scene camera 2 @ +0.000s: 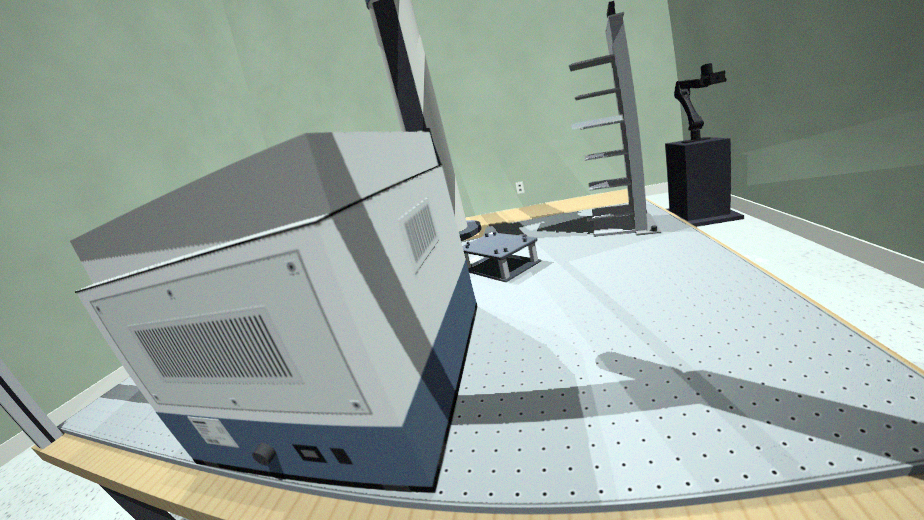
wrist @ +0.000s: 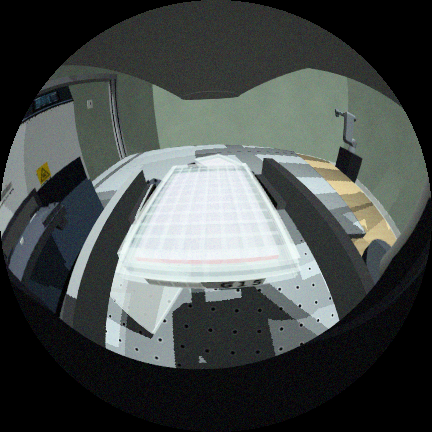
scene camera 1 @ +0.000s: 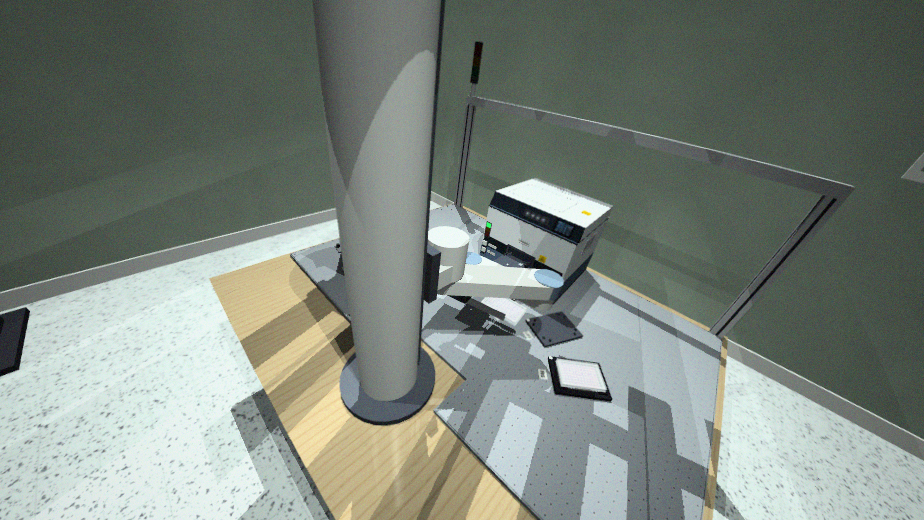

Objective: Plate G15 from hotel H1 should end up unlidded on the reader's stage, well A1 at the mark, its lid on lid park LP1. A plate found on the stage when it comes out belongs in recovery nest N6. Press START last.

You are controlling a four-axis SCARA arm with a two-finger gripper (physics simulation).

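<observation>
My gripper (wrist: 202,170) is shut on plate G15 (wrist: 207,220), a clear gridded plate with its label on the near edge. It looks lidded and level, above the perforated table. In scene camera 1 the arm hides most of the gripper, and a pale plate (scene camera 1: 510,310) shows beneath it. The white reader (scene camera 1: 539,229) (scene camera 2: 258,323) has a dark stage part (wrist: 37,232) projecting at left in the wrist view; whether it bears a plate is unclear. A white plate (scene camera 1: 581,375) sits in a black nest (scene camera 1: 598,395). A dark pegged stand (scene camera 1: 554,328) (scene camera 2: 501,245) is nearby. START is not identifiable.
The arm's thick column (scene camera 1: 387,194) stands left of the reader. A tall hotel rack (scene camera 2: 630,129) has several shelves. A black arm on a pedestal (scene camera 2: 698,177) stands beyond the table. A framed guard (scene camera 1: 646,139) rises behind the reader. A small green light (scene camera 1: 488,225) is lit.
</observation>
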